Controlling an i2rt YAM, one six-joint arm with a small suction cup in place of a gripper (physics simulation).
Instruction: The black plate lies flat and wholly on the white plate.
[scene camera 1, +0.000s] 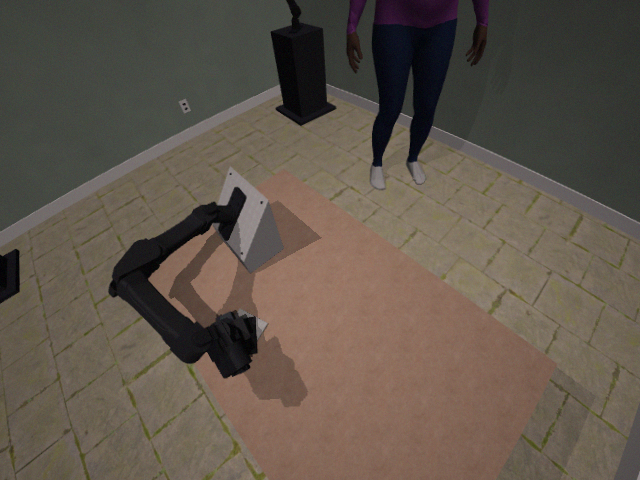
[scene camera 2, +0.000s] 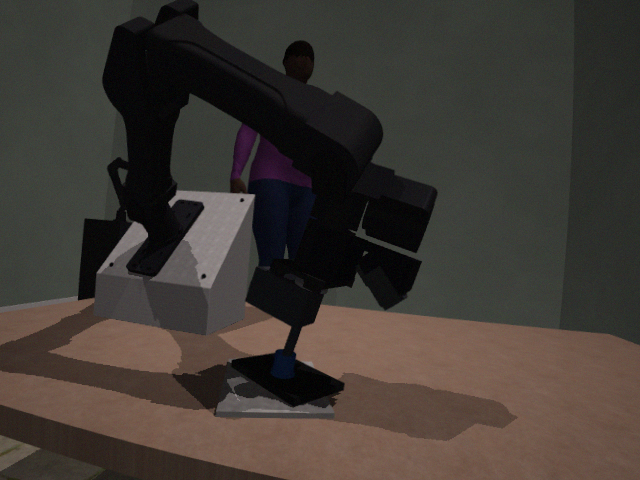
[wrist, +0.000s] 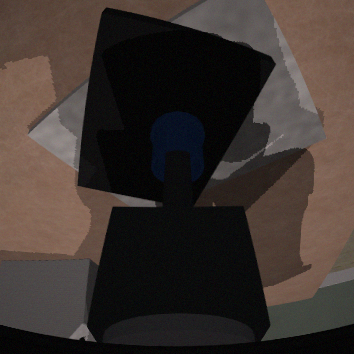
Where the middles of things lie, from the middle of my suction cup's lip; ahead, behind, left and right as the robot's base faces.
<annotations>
Now: suction cup 10 mm to the right of the black plate (scene camera 2: 308, 384) and 10 mm above it. The rest, counted from my suction cup: white plate (wrist: 283, 119) 10 mm behind, 20 mm below.
</annotations>
